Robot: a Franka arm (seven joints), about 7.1 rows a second.
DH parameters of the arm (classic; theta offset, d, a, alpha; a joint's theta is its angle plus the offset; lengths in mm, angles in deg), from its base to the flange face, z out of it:
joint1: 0 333 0 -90
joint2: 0 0 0 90
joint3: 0 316 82.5 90
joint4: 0 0 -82.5 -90
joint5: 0 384 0 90
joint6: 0 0 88 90
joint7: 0 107 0 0
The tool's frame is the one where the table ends.
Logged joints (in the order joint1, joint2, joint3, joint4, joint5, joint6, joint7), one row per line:
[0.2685 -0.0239 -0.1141 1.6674 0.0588 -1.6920 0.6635]
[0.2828 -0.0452 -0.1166 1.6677 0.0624 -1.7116 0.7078]
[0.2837 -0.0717 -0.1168 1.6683 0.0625 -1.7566 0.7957]
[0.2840 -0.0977 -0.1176 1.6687 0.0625 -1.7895 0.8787]
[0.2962 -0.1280 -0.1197 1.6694 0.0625 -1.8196 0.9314]
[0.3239 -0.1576 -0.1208 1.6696 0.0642 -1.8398 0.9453]
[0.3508 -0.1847 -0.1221 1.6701 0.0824 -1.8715 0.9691]
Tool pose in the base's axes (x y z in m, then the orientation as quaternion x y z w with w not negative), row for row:
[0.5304 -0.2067 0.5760 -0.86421 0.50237 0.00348 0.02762]
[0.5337 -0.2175 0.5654 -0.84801 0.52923 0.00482 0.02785]
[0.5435 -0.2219 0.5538 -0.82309 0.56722 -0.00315 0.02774]
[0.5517 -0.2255 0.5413 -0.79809 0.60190 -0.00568 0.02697]
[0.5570 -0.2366 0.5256 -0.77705 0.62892 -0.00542 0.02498]
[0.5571 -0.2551 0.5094 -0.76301 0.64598 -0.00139 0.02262]
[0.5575 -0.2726 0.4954 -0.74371 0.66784 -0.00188 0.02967]
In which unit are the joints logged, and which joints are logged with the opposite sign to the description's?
The joints are logged in radians. Opposite sign: joint1, joint2, joint4, joint6.
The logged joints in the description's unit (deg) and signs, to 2 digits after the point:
[-15.38 1.37 -6.54 -95.53 3.37 96.94 38.02]
[-16.20 2.59 -6.68 -95.55 3.58 98.07 40.55]
[-16.25 4.11 -6.69 -95.59 3.58 100.65 45.59]
[-16.27 5.60 -6.74 -95.61 3.58 102.53 50.35]
[-16.97 7.33 -6.86 -95.65 3.58 104.26 53.37]
[-18.56 9.03 -6.92 -95.66 3.68 105.41 54.16]
[-20.10 10.58 -7.00 -95.69 4.72 107.23 55.53]

